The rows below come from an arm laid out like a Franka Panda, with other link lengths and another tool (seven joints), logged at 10 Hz.
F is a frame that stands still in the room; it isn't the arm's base.
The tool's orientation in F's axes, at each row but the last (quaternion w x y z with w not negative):
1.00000, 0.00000, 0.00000, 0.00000
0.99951, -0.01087, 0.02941, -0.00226
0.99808, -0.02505, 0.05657, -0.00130
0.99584, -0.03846, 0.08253, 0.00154
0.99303, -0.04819, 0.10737, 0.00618
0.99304, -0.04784, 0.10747, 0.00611
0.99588, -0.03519, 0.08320, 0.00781
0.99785, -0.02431, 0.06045, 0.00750
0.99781, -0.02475, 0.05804, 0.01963
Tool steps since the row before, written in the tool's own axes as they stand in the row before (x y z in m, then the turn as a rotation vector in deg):
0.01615, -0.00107, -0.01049, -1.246, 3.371, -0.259
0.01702, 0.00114, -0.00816, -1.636, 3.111, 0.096
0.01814, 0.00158, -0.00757, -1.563, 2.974, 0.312
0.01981, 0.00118, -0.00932, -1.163, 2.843, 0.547
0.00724, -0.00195, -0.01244, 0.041, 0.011, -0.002
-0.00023, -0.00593, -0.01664, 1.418, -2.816, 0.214
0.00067, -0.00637, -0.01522, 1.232, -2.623, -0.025
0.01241, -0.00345, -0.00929, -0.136, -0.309, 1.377
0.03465, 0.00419, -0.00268, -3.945, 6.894, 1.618
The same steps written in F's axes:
0.01615, -0.00107, -0.01049, -1.246, 3.371, -0.259
0.01651, 0.00088, -0.00917, -1.615, 3.121, 0.124
0.01717, 0.00110, -0.00964, -1.518, 2.994, 0.337
0.01800, 0.00040, -0.01251, -1.084, 2.880, 0.512
0.00447, -0.00313, -0.01346, 0.039, 0.011, -0.012
-0.00363, -0.00751, -0.01557, 1.494, -2.780, 0.168
-0.00172, -0.00743, -0.01464, 1.267, -2.606, -0.049
0.01126, -0.00376, -0.01055, 0.036, -0.242, 1.396
0.03391, 0.00530, -0.00690, -4.019, 6.821, 1.741

